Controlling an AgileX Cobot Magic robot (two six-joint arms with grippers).
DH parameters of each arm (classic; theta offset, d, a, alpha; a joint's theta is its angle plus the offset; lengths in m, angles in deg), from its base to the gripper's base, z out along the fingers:
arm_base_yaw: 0 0.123 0 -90
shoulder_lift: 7.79 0 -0.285 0
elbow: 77.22 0 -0.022 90
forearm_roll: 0 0.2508 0 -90
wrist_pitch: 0 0 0.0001 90
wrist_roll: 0 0.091 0 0
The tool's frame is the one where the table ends.
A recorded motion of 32 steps. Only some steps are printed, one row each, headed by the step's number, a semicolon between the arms.
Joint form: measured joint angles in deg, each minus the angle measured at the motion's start. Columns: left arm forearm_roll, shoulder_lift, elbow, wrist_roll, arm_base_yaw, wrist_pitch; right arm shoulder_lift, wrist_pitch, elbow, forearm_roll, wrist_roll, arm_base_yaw.
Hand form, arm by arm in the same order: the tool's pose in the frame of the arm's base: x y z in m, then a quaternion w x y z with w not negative. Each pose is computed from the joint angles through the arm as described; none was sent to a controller.
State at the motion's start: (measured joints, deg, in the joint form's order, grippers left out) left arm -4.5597 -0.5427 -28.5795 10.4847 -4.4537 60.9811; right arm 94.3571 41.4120 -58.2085 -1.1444 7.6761 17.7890
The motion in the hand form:
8: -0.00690 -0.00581 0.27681 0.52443 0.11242 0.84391 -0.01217; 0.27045 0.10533 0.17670 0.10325 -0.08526 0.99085 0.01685
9: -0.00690 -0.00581 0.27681 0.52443 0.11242 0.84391 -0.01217; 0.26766 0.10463 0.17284 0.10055 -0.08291 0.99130 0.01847
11: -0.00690 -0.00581 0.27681 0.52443 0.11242 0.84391 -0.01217; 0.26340 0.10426 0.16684 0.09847 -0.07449 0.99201 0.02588
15: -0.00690 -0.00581 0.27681 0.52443 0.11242 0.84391 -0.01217; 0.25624 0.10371 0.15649 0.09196 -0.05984 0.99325 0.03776
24: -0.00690 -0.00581 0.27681 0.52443 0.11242 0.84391 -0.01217; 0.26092 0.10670 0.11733 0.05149 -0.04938 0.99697 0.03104
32: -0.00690 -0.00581 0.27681 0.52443 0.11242 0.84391 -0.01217; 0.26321 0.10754 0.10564 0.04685 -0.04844 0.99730 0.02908
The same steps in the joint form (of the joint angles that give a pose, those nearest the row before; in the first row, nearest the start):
8: 0.00 0.00 0.00 0.00 0.00 0.00; -0.06 -0.99 6.60 -1.28 5.95 3.98
9: 0.00 0.00 0.00 0.00 0.00 0.00; -0.06 -1.78 7.63 -0.95 6.01 3.99
11: 0.00 0.00 0.00 0.00 0.00 0.00; -0.06 -3.46 9.28 0.24 6.17 3.99
15: 0.00 0.00 0.00 0.00 0.00 0.00; 0.16 -6.01 11.91 2.51 6.17 3.99
24: 0.00 0.00 0.00 0.00 0.00 0.00; 8.02 -9.71 12.41 3.90 6.17 3.98
32: 0.00 0.00 0.00 0.00 0.00 0.00; 10.45 -11.57 12.41 3.96 6.17 3.99

